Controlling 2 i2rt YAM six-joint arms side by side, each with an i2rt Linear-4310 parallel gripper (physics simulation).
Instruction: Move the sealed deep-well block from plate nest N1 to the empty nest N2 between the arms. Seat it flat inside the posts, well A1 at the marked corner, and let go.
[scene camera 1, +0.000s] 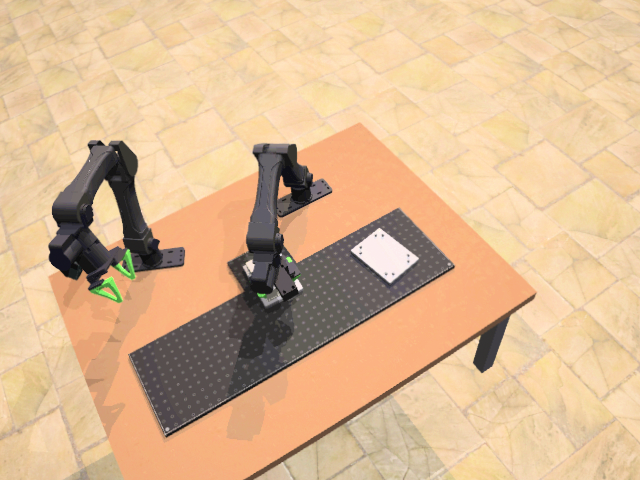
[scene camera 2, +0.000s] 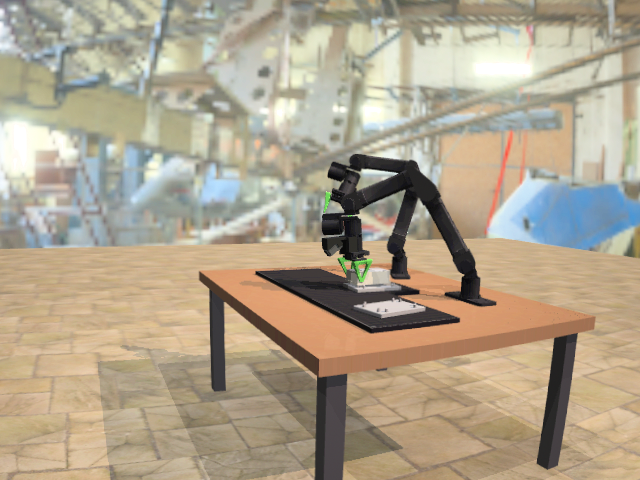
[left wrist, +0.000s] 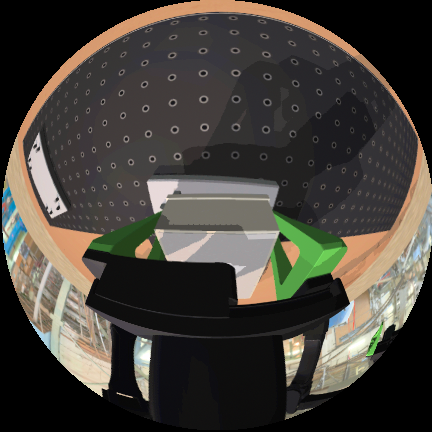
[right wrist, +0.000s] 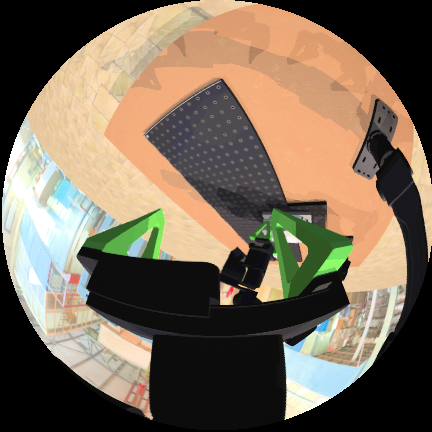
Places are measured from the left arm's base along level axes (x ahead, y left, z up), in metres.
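Pixels of known places: left gripper, fingertip midpoint: (scene camera 2: 355, 280) (left wrist: 216, 214) (right wrist: 270, 227); right gripper, fingertip midpoint: (scene camera 1: 127, 290) (right wrist: 217, 214); left arm's base at its link origin: (scene camera 1: 302, 198) (scene camera 2: 469, 300); right arm's base at its link origin: (scene camera 1: 153, 261) (scene camera 2: 399, 275) (right wrist: 376, 141).
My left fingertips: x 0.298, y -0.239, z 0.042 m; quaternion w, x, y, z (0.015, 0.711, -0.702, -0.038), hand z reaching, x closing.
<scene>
Ahead of a thing's pixels: the offset from my left fingertips to its top centre. "pt": to the spot under its first point. Level surfaces: height alone.
The pale sealed deep-well block {0.048 m back, 0.001 m right, 0.034 m up} (scene camera 2: 381, 276) (left wrist: 200, 245) is upright on or just above nest N2's light plate (scene camera 1: 270, 300) (scene camera 2: 373, 289) (left wrist: 225, 188), between the arms. My left gripper (scene camera 1: 276, 281) (scene camera 2: 355, 273) (left wrist: 216, 214) is shut on the block, a green finger on each side. It hides much of the block in scene camera 1. Small posts show at the plate's edge; full seating and the A1 corner cannot be made out. Nest N1's white plate {pt 0.060 m ahead, 0.324 m left, 0.017 m down} (scene camera 1: 385, 255) (scene camera 2: 390, 308) (left wrist: 46, 180) carries posts and no block. My right gripper (scene camera 1: 128, 289) (right wrist: 217, 214) is open and empty, raised at the picture's left in scene camera 1.
Both nests stand on a black perforated board {0.029 m down} (scene camera 1: 206, 351) (left wrist: 187, 112) (right wrist: 210, 137) on the orange table {0.042 m down} (scene camera 1: 491, 289) (scene camera 2: 289, 330). The left arm's base plate (scene camera 1: 321, 188) and the right arm's base plate (scene camera 1: 174, 258) are at the table's far side in scene camera 1.
</scene>
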